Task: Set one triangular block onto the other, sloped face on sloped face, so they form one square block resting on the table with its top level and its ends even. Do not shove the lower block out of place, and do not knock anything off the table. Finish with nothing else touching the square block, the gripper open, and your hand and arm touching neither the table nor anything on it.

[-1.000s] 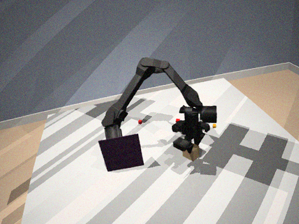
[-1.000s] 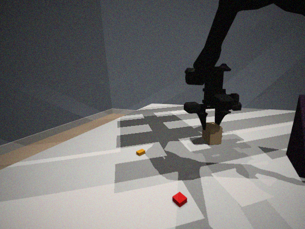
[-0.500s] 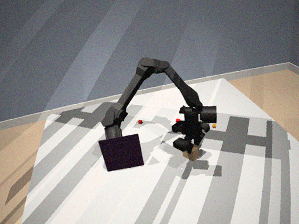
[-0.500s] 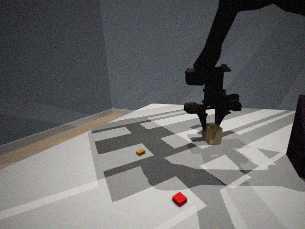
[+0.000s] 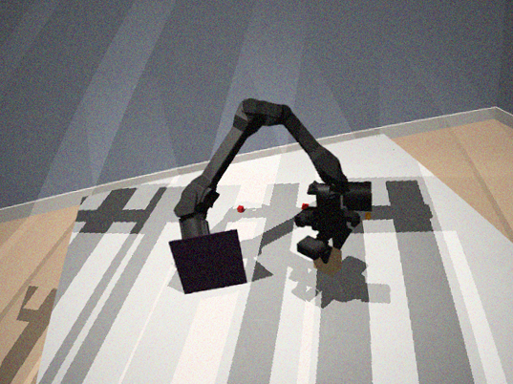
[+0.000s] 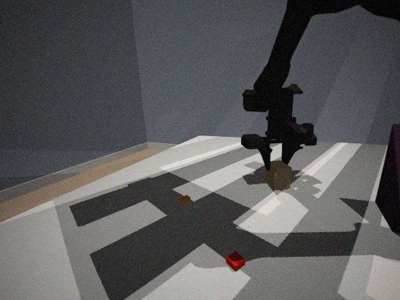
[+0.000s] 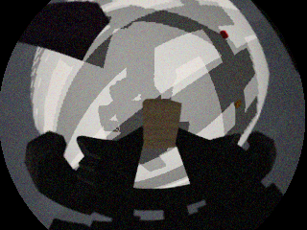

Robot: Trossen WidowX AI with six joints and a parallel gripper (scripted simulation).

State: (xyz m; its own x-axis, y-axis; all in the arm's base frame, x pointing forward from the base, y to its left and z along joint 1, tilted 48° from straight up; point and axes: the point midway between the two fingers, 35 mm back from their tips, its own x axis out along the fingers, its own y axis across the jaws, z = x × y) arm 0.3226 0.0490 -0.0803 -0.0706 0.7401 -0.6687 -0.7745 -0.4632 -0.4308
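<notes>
Now: the tan triangular block 1 cm above my gripper tip. Round my gripper tip: small orange cube (20 cm to the left, 16 cm ahead, 3 cm below); then small red cube (34 cm to the left, 22 cm behind, 3 cm below).
</notes>
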